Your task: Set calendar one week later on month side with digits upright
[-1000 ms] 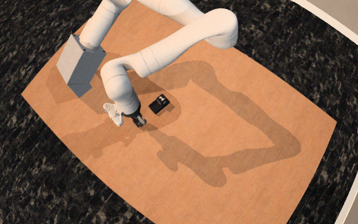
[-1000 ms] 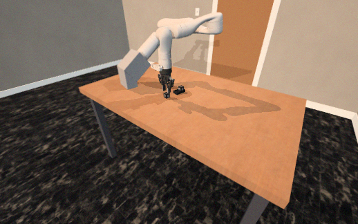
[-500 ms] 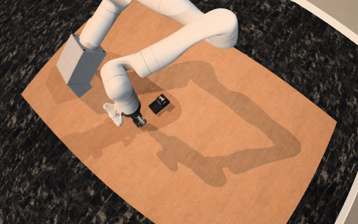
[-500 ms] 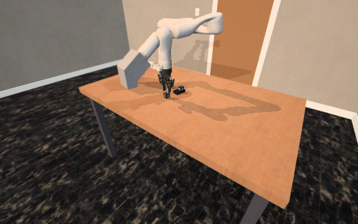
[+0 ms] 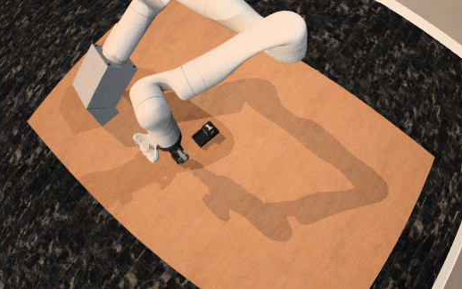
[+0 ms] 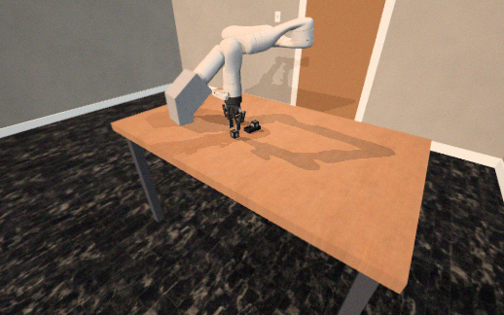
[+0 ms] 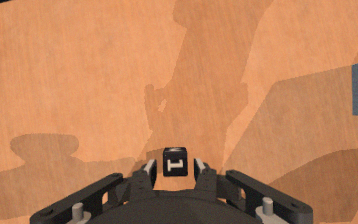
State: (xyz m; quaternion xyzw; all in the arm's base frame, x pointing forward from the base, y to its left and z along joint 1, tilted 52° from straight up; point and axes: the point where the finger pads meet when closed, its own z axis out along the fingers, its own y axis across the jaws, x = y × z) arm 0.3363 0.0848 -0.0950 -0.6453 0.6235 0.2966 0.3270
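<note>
My hand is 110 mm to the right of the black calendar tray and 50 mm above it.
</note>
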